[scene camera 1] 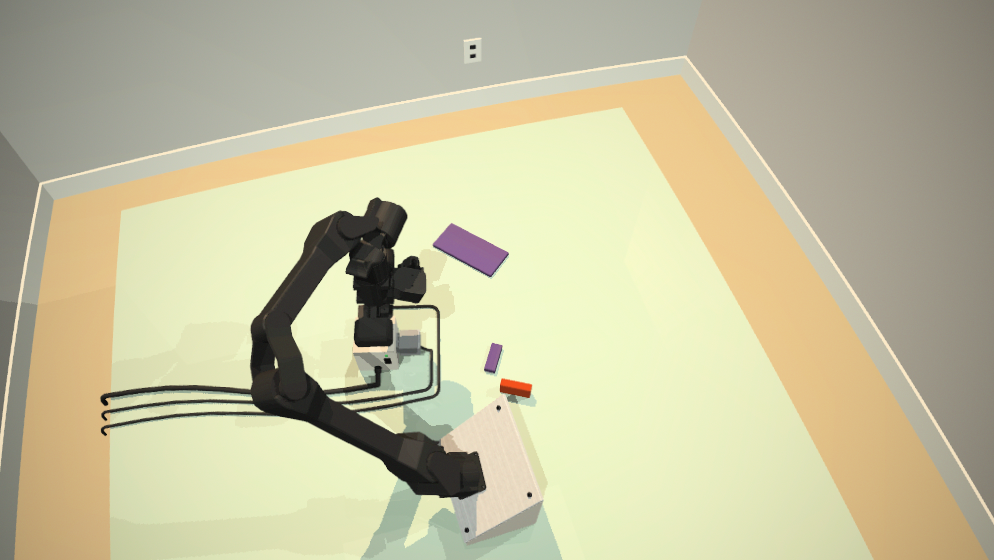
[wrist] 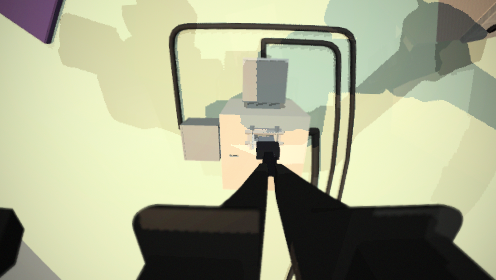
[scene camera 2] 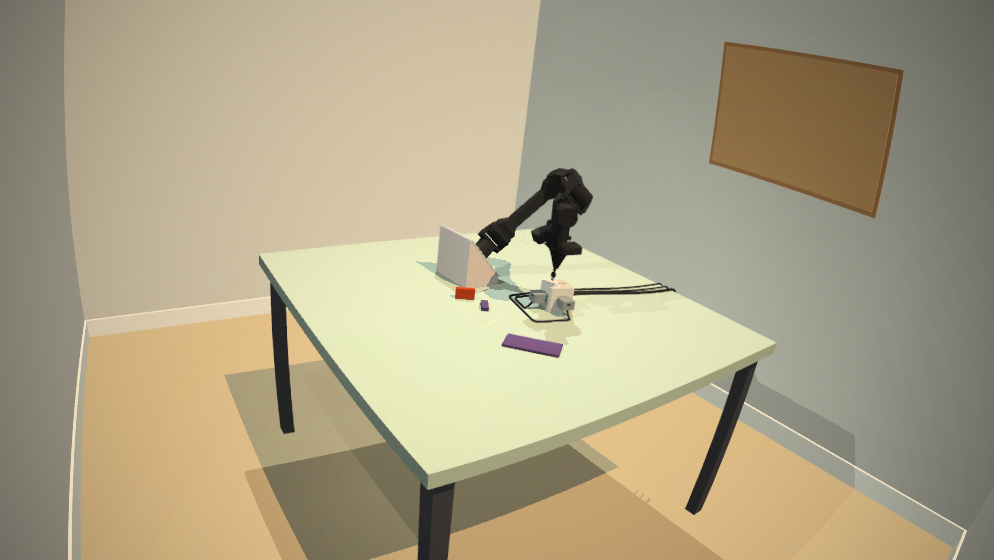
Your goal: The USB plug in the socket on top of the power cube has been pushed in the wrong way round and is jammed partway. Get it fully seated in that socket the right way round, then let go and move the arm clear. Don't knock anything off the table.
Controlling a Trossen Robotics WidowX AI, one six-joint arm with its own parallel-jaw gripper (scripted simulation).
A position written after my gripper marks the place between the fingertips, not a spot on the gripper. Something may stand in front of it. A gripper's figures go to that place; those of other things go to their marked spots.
My gripper (scene camera 1: 379, 320) is 115 cm from the lens. A purple slab (scene camera 1: 455, 241): 138 cm from the lens.
